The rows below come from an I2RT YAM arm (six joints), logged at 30 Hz.
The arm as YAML. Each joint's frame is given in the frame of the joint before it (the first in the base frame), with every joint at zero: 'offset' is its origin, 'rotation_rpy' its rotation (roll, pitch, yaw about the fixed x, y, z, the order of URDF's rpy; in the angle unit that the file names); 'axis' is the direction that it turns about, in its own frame. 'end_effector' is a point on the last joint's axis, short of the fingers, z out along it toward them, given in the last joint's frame.
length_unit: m
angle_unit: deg
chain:
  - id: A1
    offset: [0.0, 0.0, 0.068]
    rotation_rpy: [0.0, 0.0, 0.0]
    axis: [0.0, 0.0, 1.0]
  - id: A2
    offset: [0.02, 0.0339, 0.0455]
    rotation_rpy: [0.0, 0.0, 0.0]
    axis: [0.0, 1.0, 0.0]
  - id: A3
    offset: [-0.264, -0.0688, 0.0]
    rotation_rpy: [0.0, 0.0, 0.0]
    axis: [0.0, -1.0, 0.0]
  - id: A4
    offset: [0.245, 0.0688, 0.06]
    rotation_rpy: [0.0, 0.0, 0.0]
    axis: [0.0, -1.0, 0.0]
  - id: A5
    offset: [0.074, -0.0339, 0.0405]
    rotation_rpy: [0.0, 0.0, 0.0]
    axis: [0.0, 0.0, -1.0]
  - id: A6
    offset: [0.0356, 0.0, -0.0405]
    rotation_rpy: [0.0, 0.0, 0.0]
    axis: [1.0, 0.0, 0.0]
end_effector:
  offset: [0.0, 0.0, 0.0]
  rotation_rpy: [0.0, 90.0, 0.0]
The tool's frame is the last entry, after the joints.
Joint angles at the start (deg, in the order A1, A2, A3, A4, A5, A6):
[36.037, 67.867, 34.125, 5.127, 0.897, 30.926]
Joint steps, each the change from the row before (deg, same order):
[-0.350, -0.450, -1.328, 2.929, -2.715, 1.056]
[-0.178, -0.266, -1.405, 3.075, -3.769, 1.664]
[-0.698, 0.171, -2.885, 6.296, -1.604, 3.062]
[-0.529, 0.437, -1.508, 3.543, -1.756, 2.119]
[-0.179, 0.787, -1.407, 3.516, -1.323, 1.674]
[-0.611, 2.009, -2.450, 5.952, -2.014, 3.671]
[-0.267, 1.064, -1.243, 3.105, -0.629, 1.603]
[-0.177, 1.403, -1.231, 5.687, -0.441, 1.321]
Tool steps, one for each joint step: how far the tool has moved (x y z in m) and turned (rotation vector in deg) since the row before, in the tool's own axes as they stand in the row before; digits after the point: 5 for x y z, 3 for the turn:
[0.00137, -0.00066, -0.00084, -3.122, -0.496, 1.201]
[0.00272, 0.00016, -0.00051, -4.082, 0.327, 1.615]
[0.00441, -0.00543, 0.00034, -2.658, -2.103, 2.972]
[0.00251, -0.00346, 0.00045, -1.982, -0.499, 2.079]
[0.00351, -0.00301, 0.00116, -1.726, -0.274, 1.511]
[0.00676, -0.00819, 0.00229, -2.069, -0.145, 3.561]
[0.00314, -0.00433, 0.00062, -0.826, -0.299, 1.503]
[0.00049, -0.00151, 0.00087, -2.348, -1.861, 0.671]

